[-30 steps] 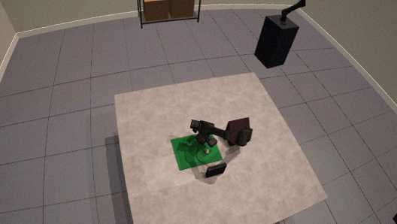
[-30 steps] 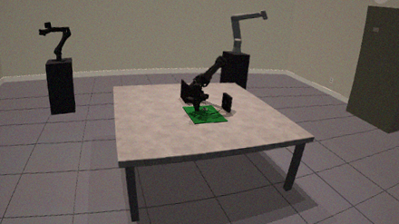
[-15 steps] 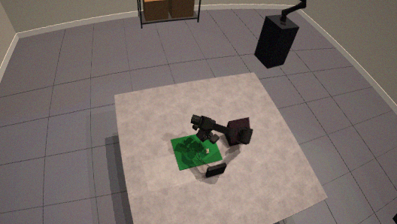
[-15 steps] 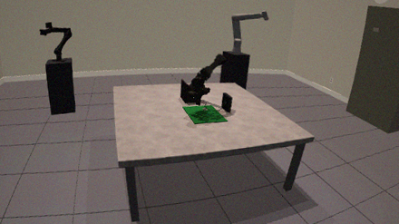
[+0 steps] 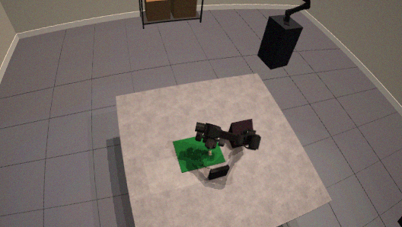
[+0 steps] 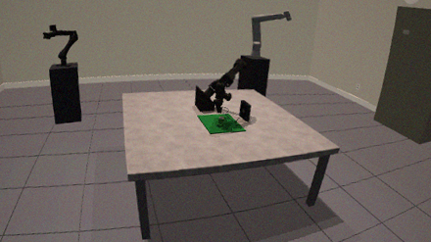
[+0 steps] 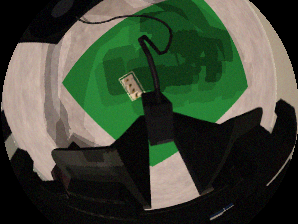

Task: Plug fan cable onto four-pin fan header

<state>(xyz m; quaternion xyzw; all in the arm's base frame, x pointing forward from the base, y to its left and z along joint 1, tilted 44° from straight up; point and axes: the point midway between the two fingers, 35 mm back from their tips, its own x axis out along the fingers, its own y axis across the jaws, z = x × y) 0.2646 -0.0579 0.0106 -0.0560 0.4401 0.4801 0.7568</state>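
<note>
The green circuit board lies 60 mm ahead of my gripper tip, 10 mm to the right of it and 80 mm below it. The rest, counted from my gripper tip: dark fan plug 10 mm to the left, 10 mm above; black fan 30 mm ahead, 190 mm to the left, 10 mm below.
</note>
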